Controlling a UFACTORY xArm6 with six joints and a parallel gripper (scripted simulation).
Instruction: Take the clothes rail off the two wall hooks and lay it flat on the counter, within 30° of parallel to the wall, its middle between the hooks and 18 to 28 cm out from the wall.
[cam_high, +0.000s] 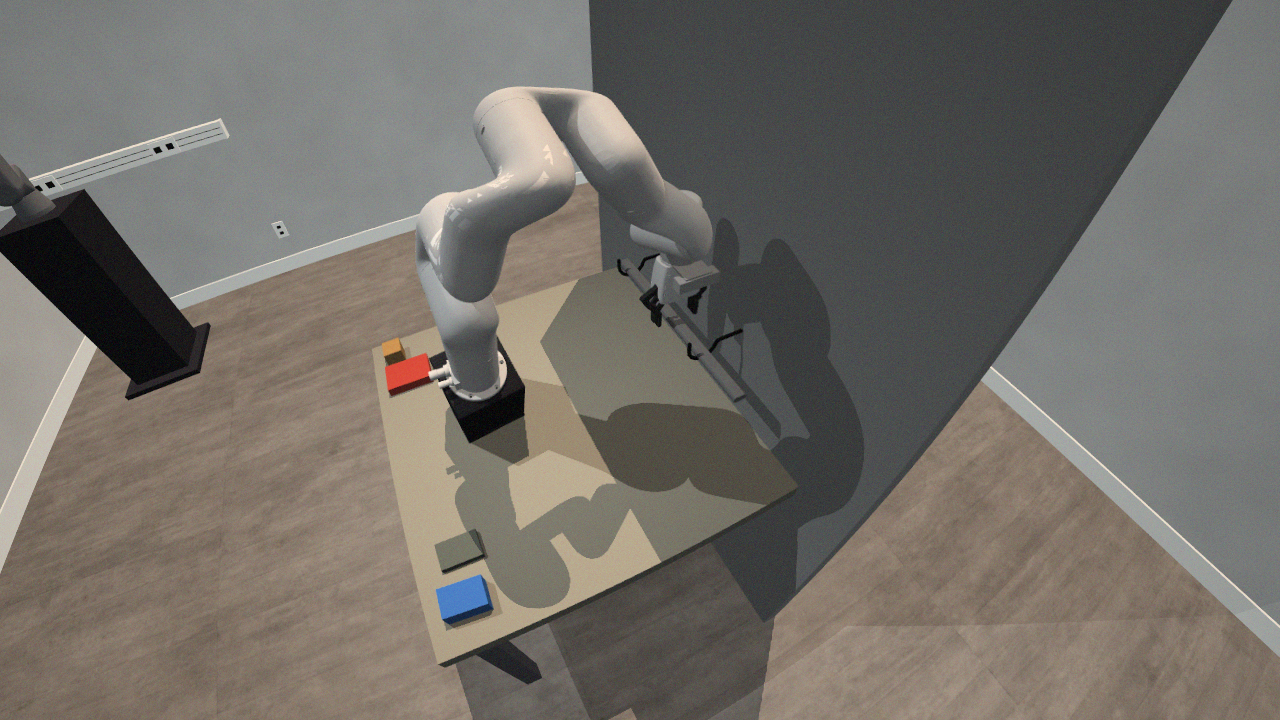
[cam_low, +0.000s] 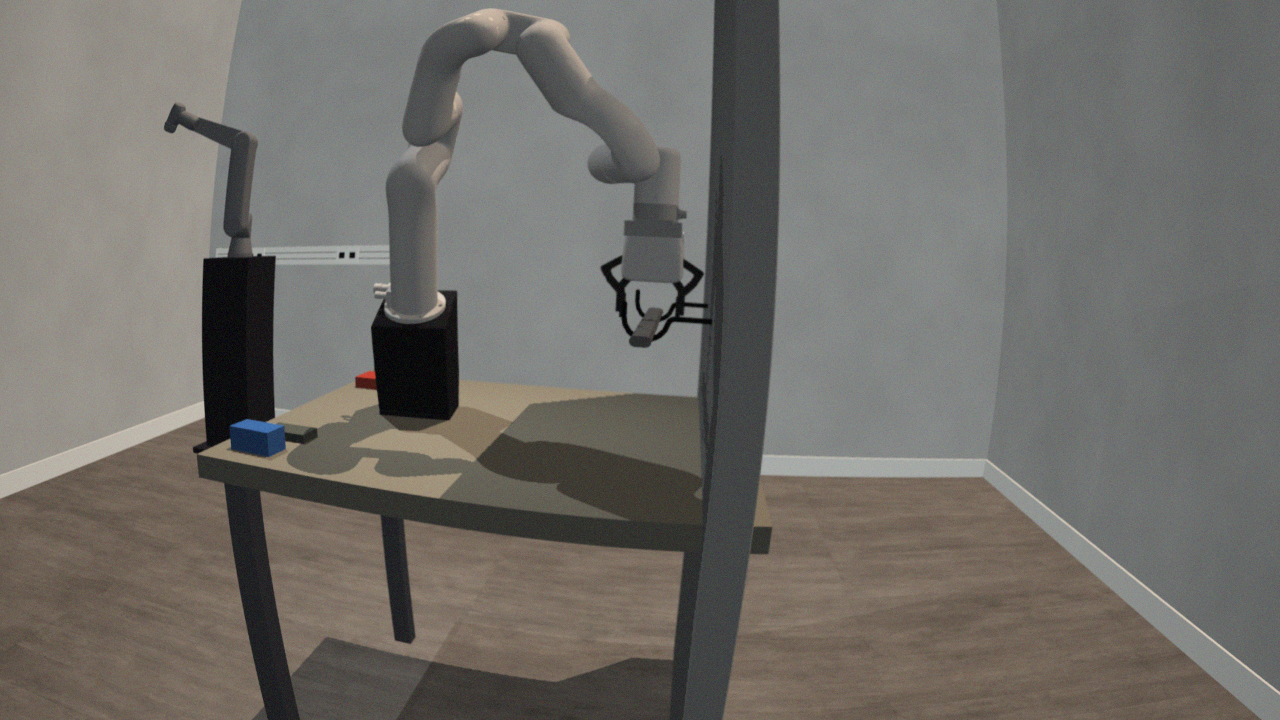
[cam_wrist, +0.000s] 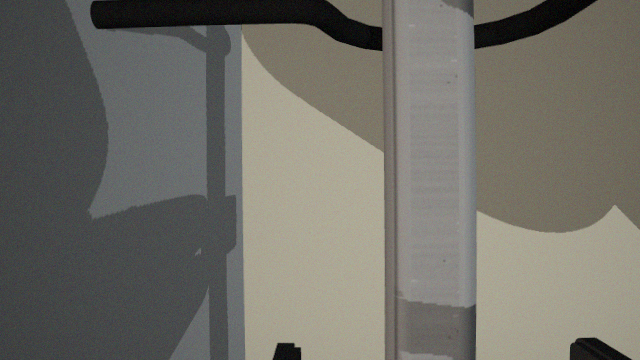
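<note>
Now: the clothes rail 20 mm below my hand. The rest, counted from my hand: blue block 630 mm behind, 300 mm to the right, 210 mm below; wall panel 200 mm above, 130 mm ahead, 50 mm to the left; grey pad 610 mm behind, 220 mm below, 200 mm to the right.
</note>
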